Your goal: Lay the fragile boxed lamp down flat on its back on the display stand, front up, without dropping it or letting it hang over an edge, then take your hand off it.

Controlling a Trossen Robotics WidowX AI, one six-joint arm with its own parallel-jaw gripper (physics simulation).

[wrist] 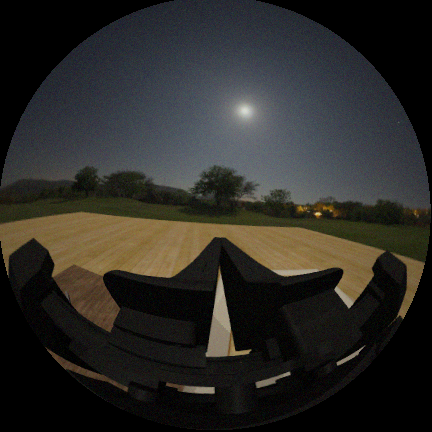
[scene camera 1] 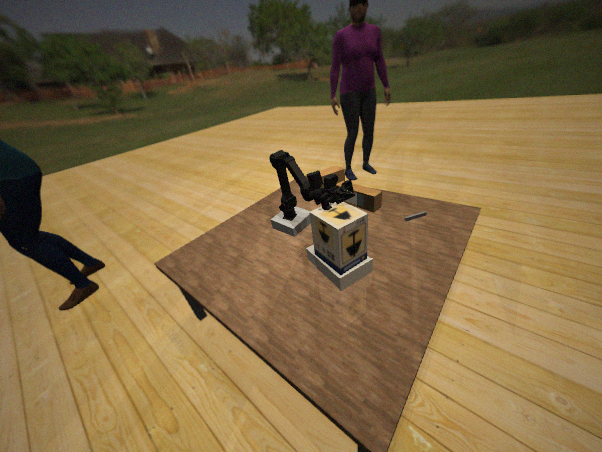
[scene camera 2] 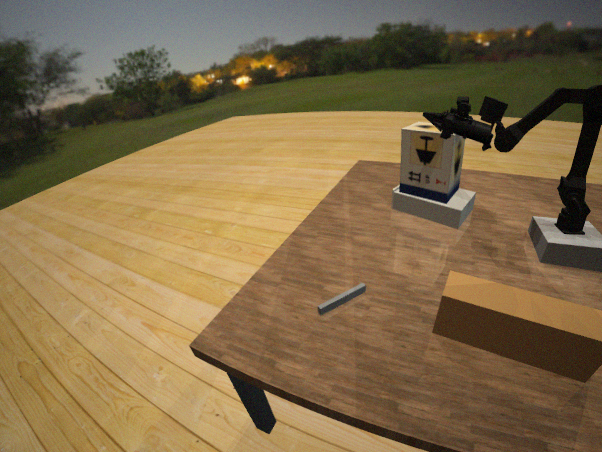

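Where they show: gripper, between the fingertips: (wrist: 218,242) (scene camera 1: 354,194) (scene camera 2: 423,113); arm's base, origin of its link: (scene camera 1: 290,216) (scene camera 2: 569,229).
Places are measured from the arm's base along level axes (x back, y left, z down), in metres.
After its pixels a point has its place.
The boxed lamp (scene camera 1: 327,240) {y -0.297, x -0.391, z -0.143 m} (scene camera 2: 417,175) {y -0.164, x -0.461, z -0.079 m} (wrist: 295,273) {y -0.279, x -0.461, z -0.230 m}, a white box with a blue band low down, stands upright on the display stand (scene camera 1: 325,270) {y -0.299, x -0.369, z 0.027 m} (scene camera 2: 430,212) {y -0.121, x -0.410, z 0.035 m}. The lamps printed on its two sides seen in scene view 1 have their shades pointing down. Another lamp picture is on its top face. My gripper (scene camera 1: 354,195) {y -0.160, x -0.454, z -0.285 m} (scene camera 2: 425,115) {y -0.160, x -0.454, z -0.285 m} (wrist: 218,242) {y -0.160, x -0.454, z -0.285 m} is shut and empty, low over the box's top, roughly level. The fingers hide much of the box in the wrist view. I cannot tell whether they touch it.
The brown table (scene camera 1: 280,300) {y -0.493, x -0.251, z 0.066 m} (scene camera 2: 300,350) {y 0.451, x -0.699, z 0.066 m} carries a grey bar (scene camera 1: 415,216) {y 0.289, x -0.641, z 0.051 m} (scene camera 2: 342,299) {y 0.306, x -0.640, z 0.050 m} and a cardboard-coloured block (scene camera 1: 371,199) {y 0.292, x -0.395, z -0.019 m} (scene camera 2: 510,325) {y 0.403, x -0.311, z -0.020 m}. Another block (scene camera 1: 334,173) {y 0.466, x -0.088, z -0.085 m} stands behind the arm. The white arm base (scene camera 1: 290,225) {y -0.072, x -0.047, z 0.007 m} (scene camera 2: 565,250) {y 0.092, x -0.051, z 0.015 m} is near the stand. Two people are beyond the table.
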